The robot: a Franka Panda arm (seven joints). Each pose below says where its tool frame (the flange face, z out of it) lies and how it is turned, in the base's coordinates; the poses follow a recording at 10 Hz.
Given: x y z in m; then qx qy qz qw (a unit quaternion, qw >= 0).
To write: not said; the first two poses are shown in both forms.
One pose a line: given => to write
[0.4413 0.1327 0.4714 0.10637 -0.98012 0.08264 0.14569] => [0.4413 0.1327 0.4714 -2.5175 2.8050 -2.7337]
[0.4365 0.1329 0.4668 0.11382 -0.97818 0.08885 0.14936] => [0.4365 0.1329 0.4668 -2.4891 2.7922 -2.7208]
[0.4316 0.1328 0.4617 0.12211 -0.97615 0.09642 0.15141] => [0.4316 0.1328 0.4617 -2.4501 2.7806 -2.6990]
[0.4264 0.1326 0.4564 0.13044 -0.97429 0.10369 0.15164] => [0.4264 0.1326 0.4564 -2.4087 2.7721 -2.6749]
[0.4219 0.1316 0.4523 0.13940 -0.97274 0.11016 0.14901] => [0.4219 0.1316 0.4523 -2.3627 2.7688 -2.6473]
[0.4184 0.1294 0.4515 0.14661 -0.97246 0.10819 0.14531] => [0.4184 0.1294 0.4515 -2.3520 2.7773 -2.6512]
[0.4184 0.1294 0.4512 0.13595 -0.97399 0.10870 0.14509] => [0.4184 0.1294 0.4512 -2.3599 2.7770 -2.6373]
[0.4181 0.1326 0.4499 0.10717 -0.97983 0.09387 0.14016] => [0.4181 0.1326 0.4499 -2.4425 2.8026 -2.6604]
